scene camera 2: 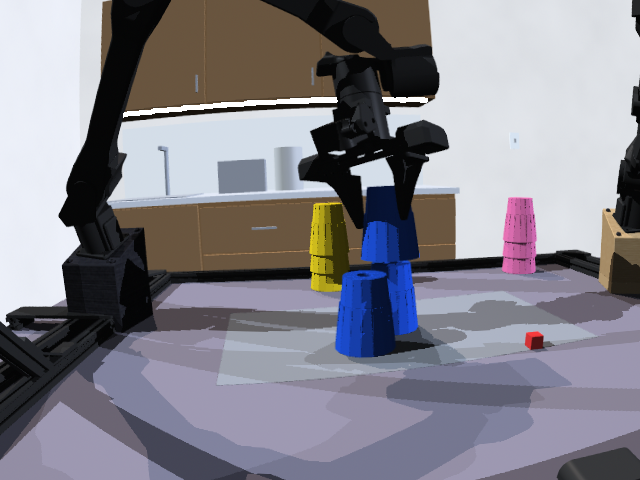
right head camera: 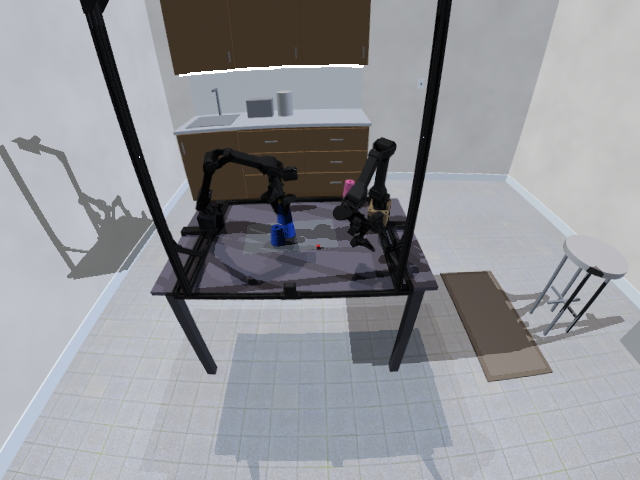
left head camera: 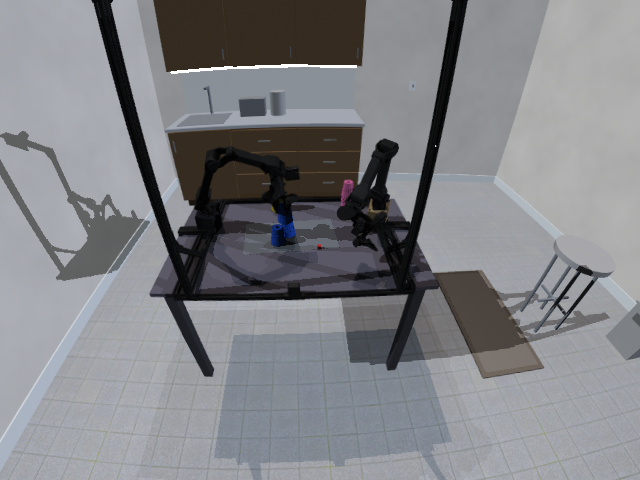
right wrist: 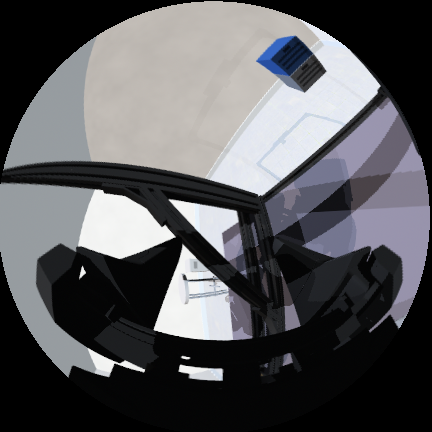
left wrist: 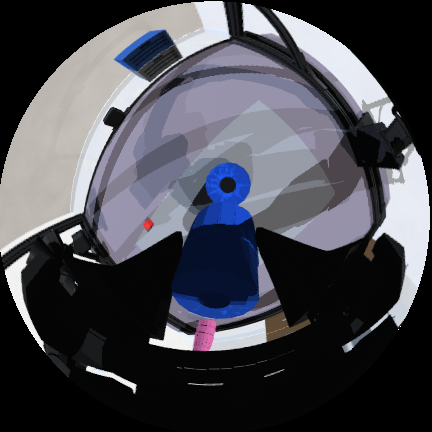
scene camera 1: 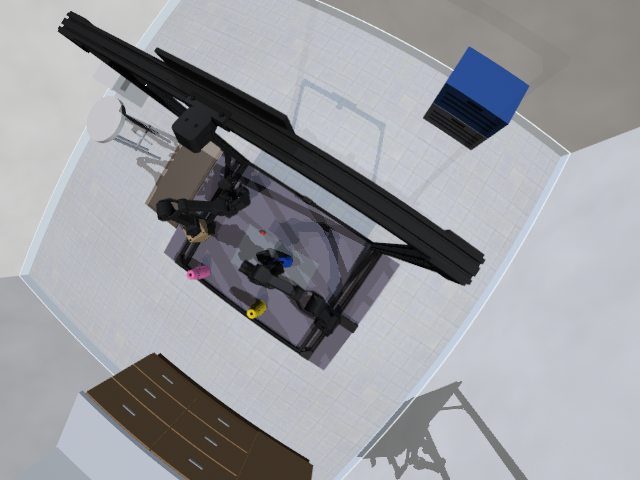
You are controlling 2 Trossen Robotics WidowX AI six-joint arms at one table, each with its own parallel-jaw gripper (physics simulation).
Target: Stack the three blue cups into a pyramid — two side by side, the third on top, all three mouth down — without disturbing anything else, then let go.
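Where they show: left gripper, fingertip midpoint: (scene camera 2: 381,224) (right head camera: 281,214) (left head camera: 282,214) (left wrist: 219,234); right gripper, fingertip midpoint: (right head camera: 380,244) (left head camera: 383,244) (right wrist: 228,242) (left wrist: 66,241) (scene camera 1: 235,178); left arm's base, link origin: (scene camera 2: 103,245) (right head camera: 208,210) (left head camera: 206,209) (scene camera 1: 327,323); right arm's base, link origin: (scene camera 2: 634,222) (right head camera: 379,204) (left head camera: 379,205) (scene camera 1: 193,230).
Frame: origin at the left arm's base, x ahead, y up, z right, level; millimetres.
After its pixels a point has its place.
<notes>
My left gripper (scene camera 2: 381,222) {y 24, x 404, z -40 mm} (left wrist: 219,234) {y 24, x 404, z -40 mm} is shut on a dark blue cup (scene camera 2: 390,242) {y 5, x 417, z -24 mm} (left wrist: 217,265) {y 66, x 399, z -37 mm}, held upright with its wide end down. Two other blue cups stand mouth down, close together on the pale mat (scene camera 2: 253,356) {y -117, x 272, z 53 mm}: the front cup (scene camera 2: 364,315) {y -69, x 395, z 22 mm} (left head camera: 278,236) {y -64, x 403, z 17 mm} (right head camera: 277,236) {y -64, x 402, z 18 mm} (left wrist: 242,176) {y -30, x 370, z -5 mm} and the rear cup (scene camera 2: 406,302) {y -77, x 431, z -62 mm} (left head camera: 290,230) {y -78, x 430, z -65 mm} (right head camera: 290,230) {y -77, x 432, z -63 mm}. The held cup's rim is right at the rear cup's top in scene camera 2; whether they touch cannot be told. My right gripper (right wrist: 228,242) {y 30, x 884, z 55 mm} is open and empty, away from the cups.
A yellow cup stack (scene camera 2: 326,232) {y -14, x 270, z -257 mm} (scene camera 1: 256,308) {y 10, x 273, z -258 mm} stands behind the blue cups. A pink cup stack (scene camera 2: 519,232) {y -33, x 621, z -424 mm} (scene camera 1: 198,272) {y -5, x 619, z -431 mm} (left wrist: 204,334) {y -45, x 609, z -427 mm} stands at the back right in scene camera 2. A small red cube (scene camera 2: 534,340) {y -106, x 590, z -13 mm} (left head camera: 318,246) {y -103, x 589, z -16 mm} (left wrist: 148,224) {y -102, x 584, z -23 mm} lies right of the cups there, near the mat's edge.
</notes>
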